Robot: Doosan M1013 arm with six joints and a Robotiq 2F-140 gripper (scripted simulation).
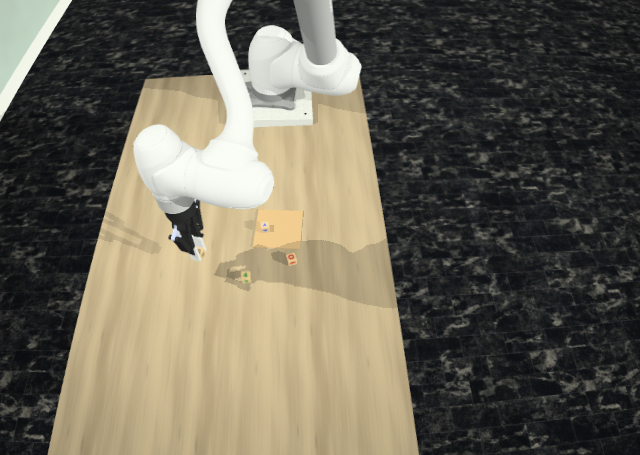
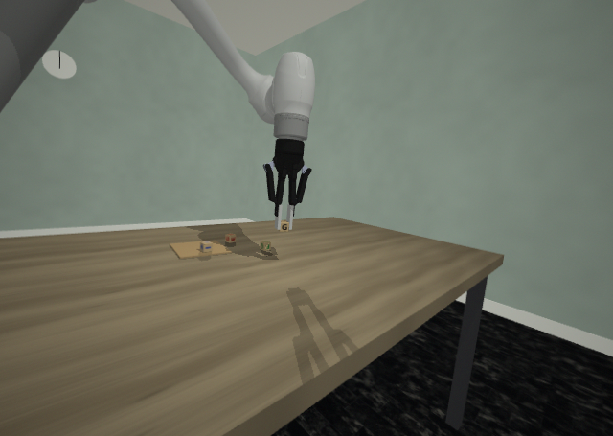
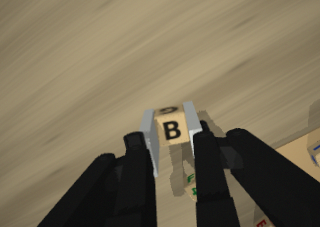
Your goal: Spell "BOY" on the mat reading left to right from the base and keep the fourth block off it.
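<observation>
The tan square mat lies 170 mm behind my hand, 190 mm to the left of it and 120 mm below it.
</observation>
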